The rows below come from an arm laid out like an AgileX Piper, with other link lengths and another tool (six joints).
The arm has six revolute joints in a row. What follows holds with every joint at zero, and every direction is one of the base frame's. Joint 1 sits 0.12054 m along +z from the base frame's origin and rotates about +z. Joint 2 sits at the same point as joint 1 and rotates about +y. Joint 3 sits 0.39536 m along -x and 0.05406 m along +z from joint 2 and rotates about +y. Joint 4 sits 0.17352 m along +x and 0.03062 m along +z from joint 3 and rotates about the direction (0.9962, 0, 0.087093). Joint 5 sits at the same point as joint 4 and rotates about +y. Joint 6 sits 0.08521 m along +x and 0.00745 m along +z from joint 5 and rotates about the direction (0.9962, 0, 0.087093). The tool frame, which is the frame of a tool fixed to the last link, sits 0.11 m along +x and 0.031 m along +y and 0.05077 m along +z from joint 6; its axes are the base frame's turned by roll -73.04, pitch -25.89 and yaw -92.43 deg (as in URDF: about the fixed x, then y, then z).
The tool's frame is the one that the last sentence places.
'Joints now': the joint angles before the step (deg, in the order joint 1, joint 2, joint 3, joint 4, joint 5, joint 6). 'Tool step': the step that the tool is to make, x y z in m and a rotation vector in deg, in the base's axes. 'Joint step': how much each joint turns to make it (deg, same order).
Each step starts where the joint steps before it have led.
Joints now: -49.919 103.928 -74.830 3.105 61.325 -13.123
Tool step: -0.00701 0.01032 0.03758 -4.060 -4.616 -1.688
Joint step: 0.002 -5.924 0.125 0.792 -0.356 1.397
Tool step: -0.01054 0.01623 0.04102 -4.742 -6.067 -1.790
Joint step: 0.000 -7.039 1.043 1.327 -1.638 1.360
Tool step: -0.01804 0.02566 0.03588 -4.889 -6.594 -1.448
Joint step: -0.008 -8.219 3.559 1.654 -3.423 0.866
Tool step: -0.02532 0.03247 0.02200 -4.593 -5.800 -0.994
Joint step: -0.018 -8.802 6.170 1.442 -4.683 0.235
